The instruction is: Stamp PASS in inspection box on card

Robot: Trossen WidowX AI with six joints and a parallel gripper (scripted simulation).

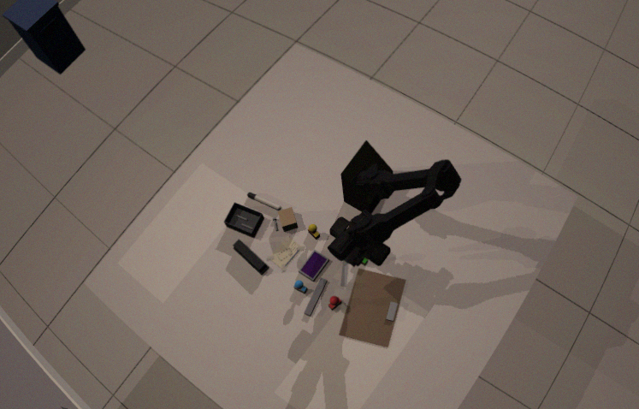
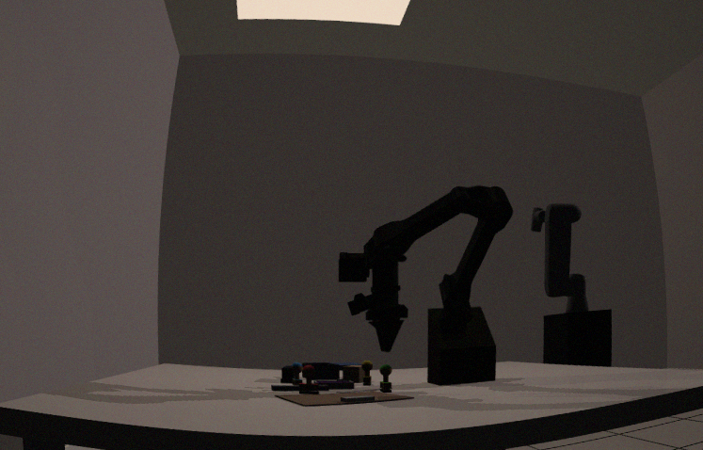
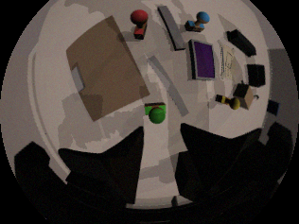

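The green-knobbed stamp is 7 cm below my gripper tip. The rest, counted from my gripper tip: yellow stamp (1 cm ahead, 18 cm to the right, 7 cm below); then red stamp (17 cm ahead, 2 cm to the left, 7 cm below); then purple ink pad (11 cm ahead, 11 cm to the right, 9 cm below).
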